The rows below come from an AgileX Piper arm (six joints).
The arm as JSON. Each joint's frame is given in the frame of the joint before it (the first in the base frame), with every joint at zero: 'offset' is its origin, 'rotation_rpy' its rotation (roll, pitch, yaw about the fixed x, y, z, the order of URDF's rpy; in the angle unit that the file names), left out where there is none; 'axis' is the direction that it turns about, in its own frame. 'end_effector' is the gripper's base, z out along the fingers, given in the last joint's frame.
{
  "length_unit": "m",
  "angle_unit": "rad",
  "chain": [
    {
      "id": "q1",
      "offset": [
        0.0,
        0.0,
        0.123
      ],
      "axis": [
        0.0,
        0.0,
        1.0
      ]
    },
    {
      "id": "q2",
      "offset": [
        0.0,
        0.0,
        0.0
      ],
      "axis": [
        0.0,
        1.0,
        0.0
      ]
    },
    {
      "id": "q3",
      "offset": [
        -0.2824,
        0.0,
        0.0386
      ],
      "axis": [
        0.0,
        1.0,
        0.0
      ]
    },
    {
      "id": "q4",
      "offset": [
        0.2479,
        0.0,
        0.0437
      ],
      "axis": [
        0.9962,
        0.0,
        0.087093
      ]
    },
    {
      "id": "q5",
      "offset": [
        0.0,
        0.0,
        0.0
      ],
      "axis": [
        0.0,
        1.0,
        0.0
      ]
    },
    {
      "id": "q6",
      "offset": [
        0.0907,
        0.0,
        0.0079
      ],
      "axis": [
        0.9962,
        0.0,
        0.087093
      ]
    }
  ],
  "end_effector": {
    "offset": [
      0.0,
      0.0,
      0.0
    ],
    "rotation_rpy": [
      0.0,
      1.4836,
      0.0
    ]
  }
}
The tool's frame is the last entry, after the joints.
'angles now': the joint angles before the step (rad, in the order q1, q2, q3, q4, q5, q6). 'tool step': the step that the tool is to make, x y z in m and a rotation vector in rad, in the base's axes. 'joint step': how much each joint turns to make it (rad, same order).
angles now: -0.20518, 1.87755, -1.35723, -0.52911, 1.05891, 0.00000
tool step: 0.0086, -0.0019, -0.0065, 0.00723, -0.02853, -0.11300
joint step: 0.00010, 0.04474, -0.04245, 0.00550, 0.02398, 0.11219
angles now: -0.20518, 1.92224, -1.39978, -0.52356, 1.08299, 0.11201
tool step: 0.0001, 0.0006, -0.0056, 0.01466, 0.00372, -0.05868
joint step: -0.00010, 0.01565, -0.00342, 0.01461, 0.01842, 0.04931
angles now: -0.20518, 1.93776, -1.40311, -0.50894, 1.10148, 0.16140
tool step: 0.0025, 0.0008, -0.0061, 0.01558, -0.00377, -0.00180
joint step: -0.00003, 0.01463, 0.00003, 0.01386, -0.01593, 0.00285
